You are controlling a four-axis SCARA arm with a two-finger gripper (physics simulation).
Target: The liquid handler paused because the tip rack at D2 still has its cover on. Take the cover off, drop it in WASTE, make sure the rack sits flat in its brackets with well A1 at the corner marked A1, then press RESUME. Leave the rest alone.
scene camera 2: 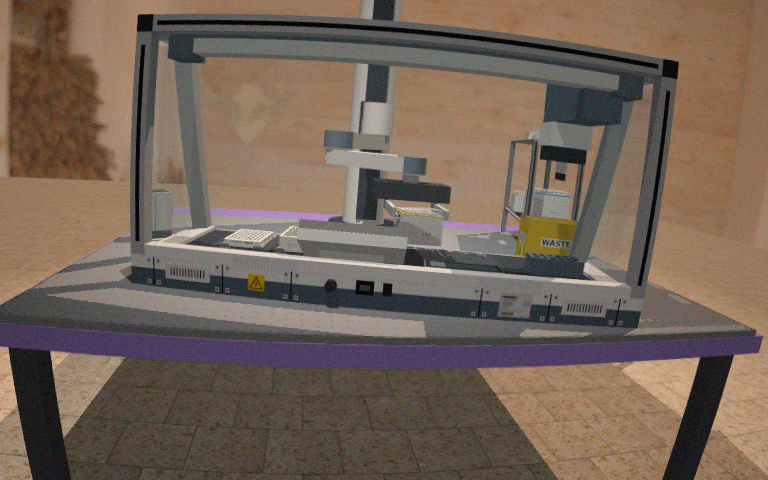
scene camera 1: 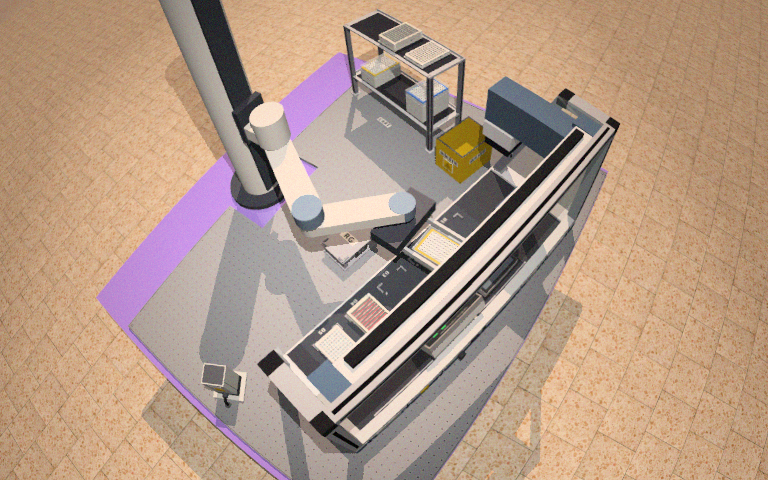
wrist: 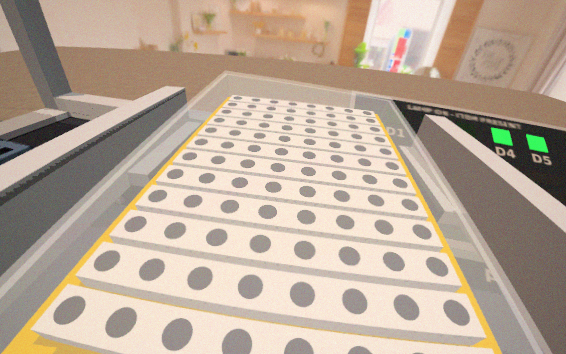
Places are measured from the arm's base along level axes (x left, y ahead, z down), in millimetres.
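Where they show: gripper, fingertip midpoint: (scene camera 2: 420, 214) (wrist: 301, 121); arm's base, origin of the base link: (scene camera 1: 263, 181).
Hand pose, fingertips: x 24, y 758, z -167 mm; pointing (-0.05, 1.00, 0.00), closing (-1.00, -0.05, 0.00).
Note:
Each offset is from my fingertips to the top centre of the thing. "spot": to the spot under its first point.
The tip rack {dx +2, dy -39, dz -14 mm} (scene camera 1: 437, 246) (scene camera 2: 420, 226) (wrist: 306, 216), white with a yellow edge, hangs above the deck near D2 and looks level. Its clear cover {spot: dx +6, dy +18, dz -12 mm} (wrist: 290, 84) is still around it, with walls showing on the far end and both sides in the wrist view. My gripper (scene camera 1: 436, 245) (scene camera 2: 416, 210) (wrist: 301, 121) is shut on the covered rack, one finger along each long side. The yellow WASTE box (scene camera 1: 453, 168) (scene camera 2: 543, 227) stands beyond the D1 end. On the status panel {spot: dx -189, dy +71, dz +26 mm} (wrist: 520, 145), the D4 and D5 lamps are green. RESUME is hidden. The rack's A1 corner cannot be made out.
A red-striped plate {dx -239, dy -96, dz +71 mm} (scene camera 1: 369, 313) sits at D4 and a white plate (scene camera 1: 335, 343) (scene camera 2: 250, 237) at D5. The blue-grey pipetting head (scene camera 1: 526, 116) (scene camera 2: 583, 105) hangs near WASTE. A shelf {spot: dx +392, dy -317, dz -40 mm} (scene camera 1: 429, 113) holds racks. The frame's top beam (scene camera 1: 464, 249) (scene camera 2: 396, 55) crosses the deck.

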